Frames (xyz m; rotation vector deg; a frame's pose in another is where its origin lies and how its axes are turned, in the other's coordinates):
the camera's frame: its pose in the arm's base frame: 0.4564 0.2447 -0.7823 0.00 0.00 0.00
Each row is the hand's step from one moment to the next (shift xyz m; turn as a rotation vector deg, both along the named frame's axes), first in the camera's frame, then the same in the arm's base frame.
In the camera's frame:
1: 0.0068 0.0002 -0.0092 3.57 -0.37 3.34
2: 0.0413 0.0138 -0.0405 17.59 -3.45 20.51
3: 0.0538 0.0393 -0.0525 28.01 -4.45 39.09
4: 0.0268 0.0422 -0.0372 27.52 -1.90 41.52
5: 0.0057 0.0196 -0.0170 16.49 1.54 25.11
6: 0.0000 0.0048 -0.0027 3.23 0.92 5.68
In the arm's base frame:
1: 0.0068 0.0002 -0.0092 3.57 -0.37 3.34
2: 0.0413 0.0138 -0.0405 17.59 -3.45 20.51
3: 0.0538 0.0393 -0.0525 28.01 -4.45 39.09
4: 0.0268 0.0422 -0.0372 27.52 -1.90 41.52
5: 0.0057 0.0196 -0.0170 16.49 1.54 25.11
6: 0.0000 0.0048 -0.0027 3.23 0.92 5.68

